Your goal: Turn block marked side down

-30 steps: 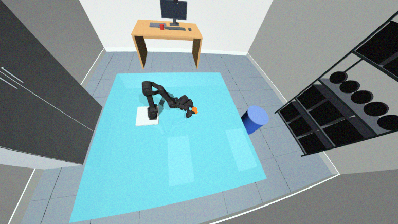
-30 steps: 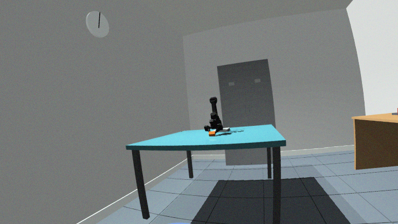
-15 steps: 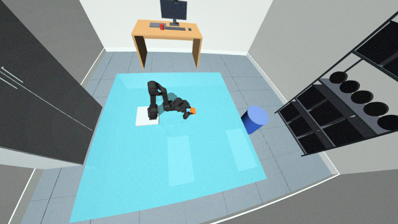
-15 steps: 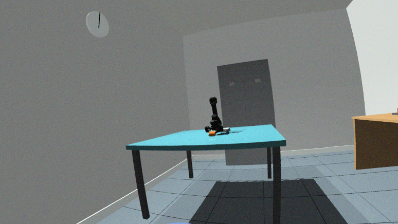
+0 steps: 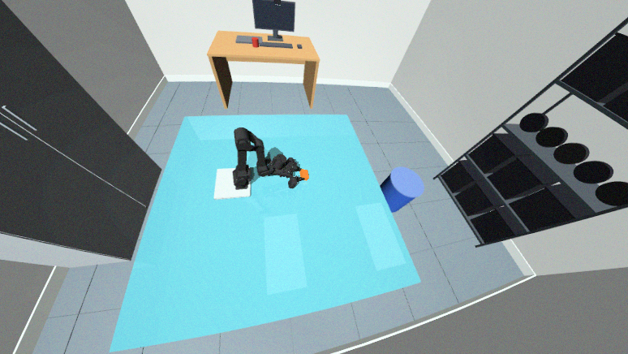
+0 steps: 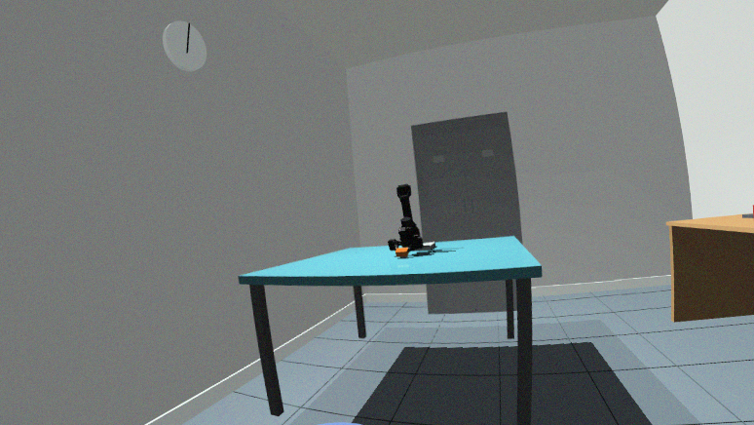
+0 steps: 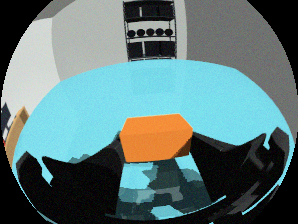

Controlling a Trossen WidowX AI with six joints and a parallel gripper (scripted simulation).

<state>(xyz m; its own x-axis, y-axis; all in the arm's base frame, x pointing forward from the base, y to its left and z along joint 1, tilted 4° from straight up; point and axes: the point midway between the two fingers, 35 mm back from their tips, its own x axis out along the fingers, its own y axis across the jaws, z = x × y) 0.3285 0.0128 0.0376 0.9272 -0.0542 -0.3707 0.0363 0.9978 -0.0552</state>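
The orange block is 10 mm below my gripper tip.
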